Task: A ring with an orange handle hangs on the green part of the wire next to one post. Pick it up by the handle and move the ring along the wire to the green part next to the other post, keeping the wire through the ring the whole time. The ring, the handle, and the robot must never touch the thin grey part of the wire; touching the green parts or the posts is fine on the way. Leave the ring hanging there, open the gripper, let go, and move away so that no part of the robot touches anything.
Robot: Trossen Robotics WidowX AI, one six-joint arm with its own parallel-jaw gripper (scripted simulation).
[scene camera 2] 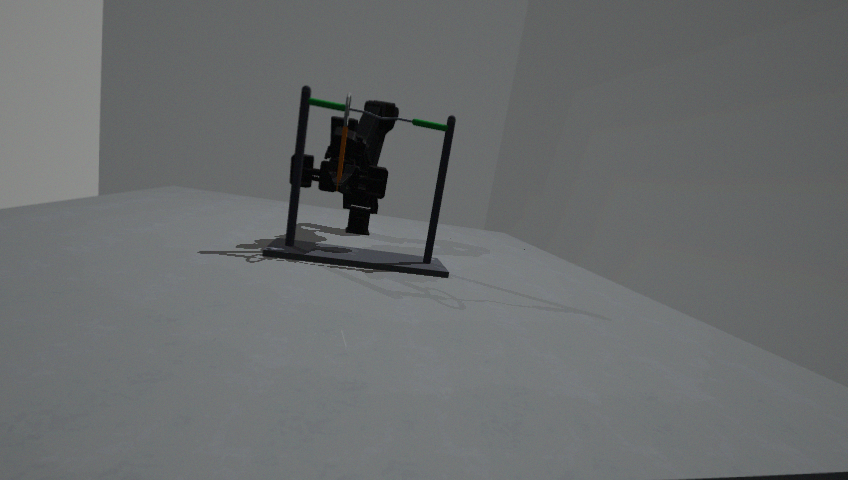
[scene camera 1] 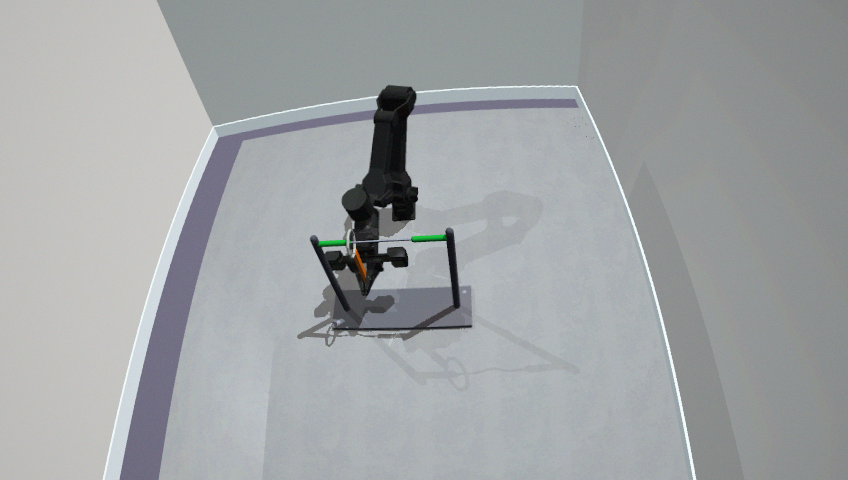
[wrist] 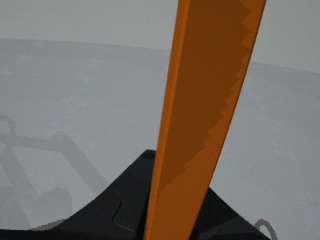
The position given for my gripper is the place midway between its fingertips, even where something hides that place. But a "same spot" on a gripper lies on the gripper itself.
Labels:
my gripper: scene camera 2 336,188; scene camera 1; wrist
same spot on my gripper: (wrist: pixel 125 202) = (scene camera 1: pixel 368 276)

